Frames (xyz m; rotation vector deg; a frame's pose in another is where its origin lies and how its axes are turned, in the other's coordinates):
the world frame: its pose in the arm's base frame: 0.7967 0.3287 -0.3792 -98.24 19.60 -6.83
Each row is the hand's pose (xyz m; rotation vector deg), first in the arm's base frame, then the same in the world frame.
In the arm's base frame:
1: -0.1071 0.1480 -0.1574 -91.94 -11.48 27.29
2: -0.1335 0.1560 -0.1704 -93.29 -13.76 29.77
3: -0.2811 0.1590 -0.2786 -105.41 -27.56 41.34
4: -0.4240 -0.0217 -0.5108 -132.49 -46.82 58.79
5: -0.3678 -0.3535 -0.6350 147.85 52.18 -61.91
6: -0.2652 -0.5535 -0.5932 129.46 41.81 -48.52
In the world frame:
1: -0.8305 -0.0491 -0.4545 2.14 -41.26 -0.41
2: -0.8565 -0.0333 -0.4517 0.14 -44.00 -0.77
3: -0.9852 0.0956 -0.4699 -15.79 -56.90 -5.51
4: -1.0417 0.3698 -0.6389 -50.76 -69.91 -12.48
5: -0.8773 0.5274 -0.9160 -92.06 -68.82 -18.32
6: -0.7261 0.4974 -1.0849 -117.97 -60.59 -21.34

